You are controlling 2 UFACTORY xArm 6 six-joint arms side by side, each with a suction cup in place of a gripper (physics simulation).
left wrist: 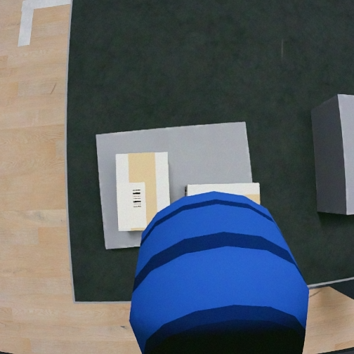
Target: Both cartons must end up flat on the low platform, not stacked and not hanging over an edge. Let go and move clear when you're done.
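Observation:
A white carton with a tan band and a black-barred label (155, 192) lies flat on the left part of the low grey platform (210, 145). A second white and tan carton (222, 189) is at the platform's right side, mostly hidden behind my cup. Its right end shows past the platform's right edge in this view; whether it overhangs, and how it rests, I cannot tell. My left suction cup (217, 212), blue with dark bands, is high above them, with no carton on it. The right suction cup does not show.
A taller grey block (330, 160) stands at the right on the dark green mat (190, 65). Light wooden flooring (35, 175) borders the mat, with a white corner marking (26, 25) at the top left. A dark shape cuts the lower right corner.

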